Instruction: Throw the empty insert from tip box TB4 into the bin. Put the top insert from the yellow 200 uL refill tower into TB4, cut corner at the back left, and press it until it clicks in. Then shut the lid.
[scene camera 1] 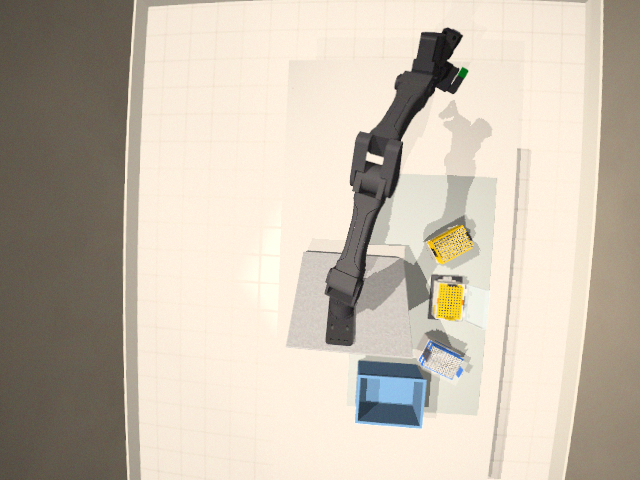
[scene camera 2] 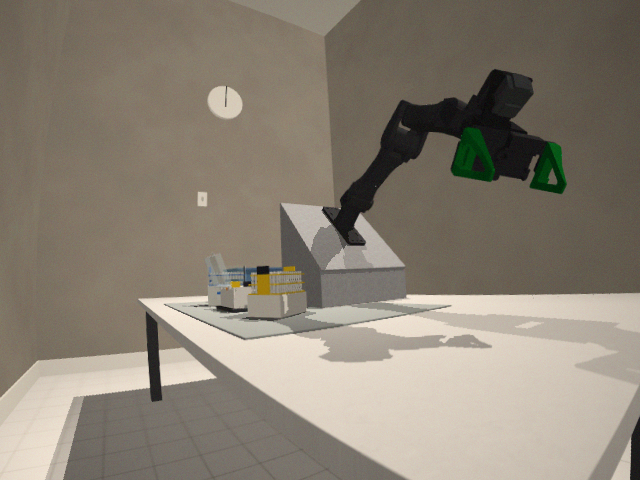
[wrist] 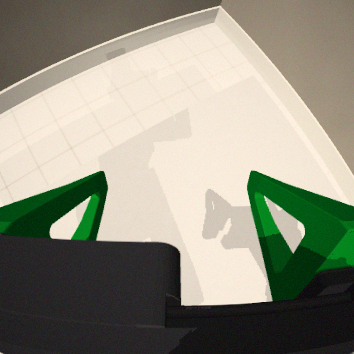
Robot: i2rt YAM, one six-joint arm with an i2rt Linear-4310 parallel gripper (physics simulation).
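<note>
My gripper [scene camera 2: 510, 167] [wrist: 176, 178] is open and empty, high above the far part of the table, well away from the boxes. One green finger [scene camera 1: 463, 72] shows in scene camera 1. The tip box with a yellow perforated insert [scene camera 1: 450, 301], apparently TB4, stands in the middle of the row; its clear lid [scene camera 1: 477, 307] is open to the right. The yellow refill tower [scene camera 1: 451, 244] [scene camera 2: 277, 304] stands turned beside it, with a yellow-edged perforated insert on top. The blue bin [scene camera 1: 391, 368] stands near the grey base. Labels and the cut corner cannot be made out.
A blue-edged tower [scene camera 1: 443, 360] stands turned at the other end of the row, beside the bin. The boxes stand on a pale green mat [scene camera 1: 481, 206] [scene camera 2: 247, 331]. The grey sloped arm base [scene camera 1: 305, 310] [scene camera 2: 361, 284] stands beside them.
</note>
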